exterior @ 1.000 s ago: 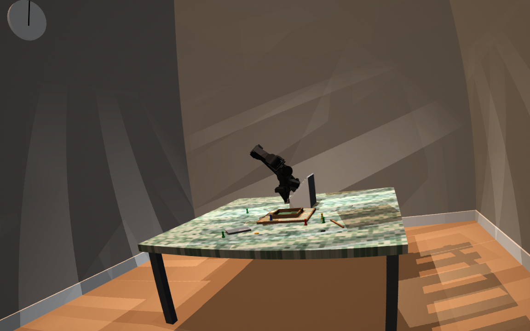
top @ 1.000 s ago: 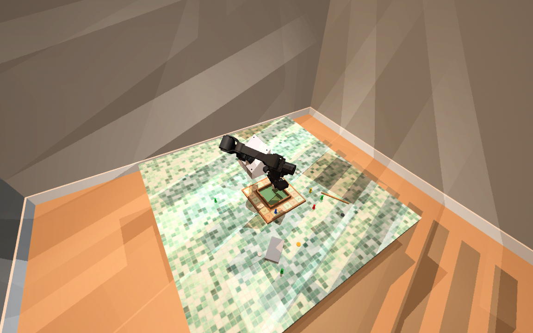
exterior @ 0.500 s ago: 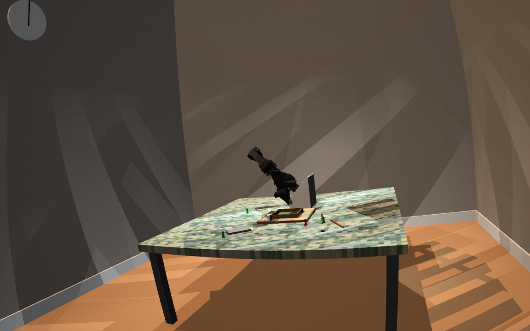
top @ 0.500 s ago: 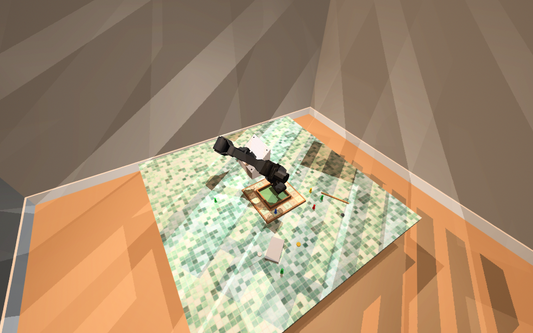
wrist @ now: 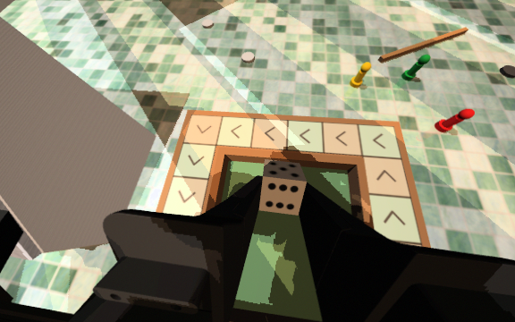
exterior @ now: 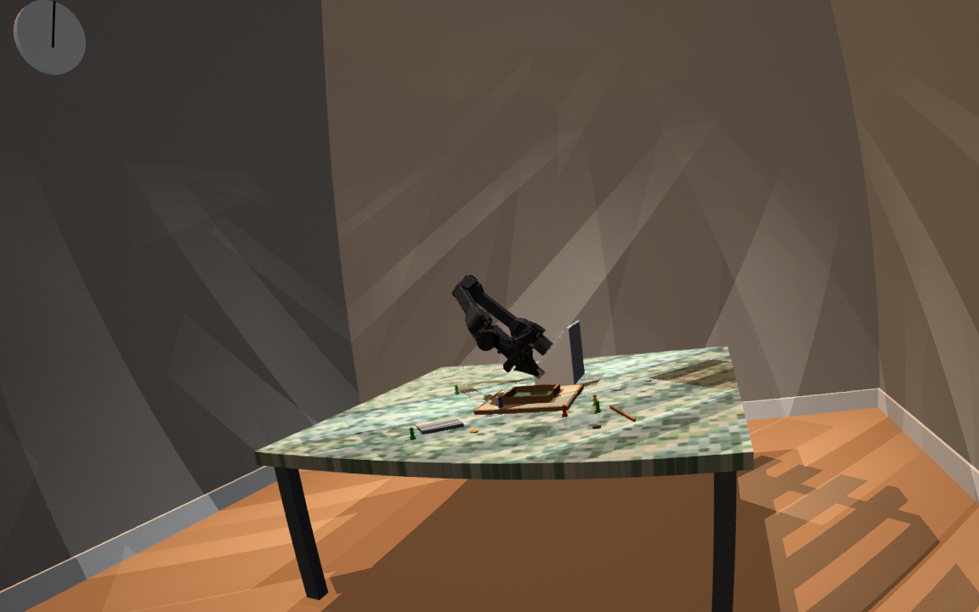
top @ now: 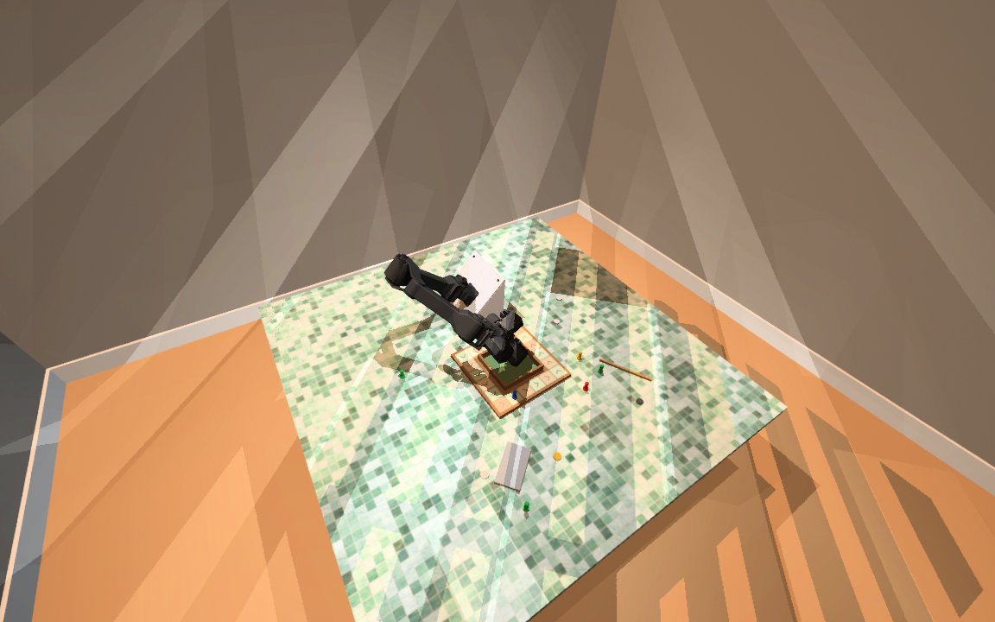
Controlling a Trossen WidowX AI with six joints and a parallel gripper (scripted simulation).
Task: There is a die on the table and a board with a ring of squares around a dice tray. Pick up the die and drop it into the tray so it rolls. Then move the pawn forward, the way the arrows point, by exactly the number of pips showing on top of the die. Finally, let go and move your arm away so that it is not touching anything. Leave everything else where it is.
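Now: the white die right at my gripper tip. From my gripper tip the other things lie so: green dice tray: 70 mm below, 30 mm to the right, 10 mm ahead; yellow pawn: 190 mm to the left, 100 mm ahead, 70 mm below; blue pawn: 130 mm ahead, 90 mm to the right, 50 mm below.
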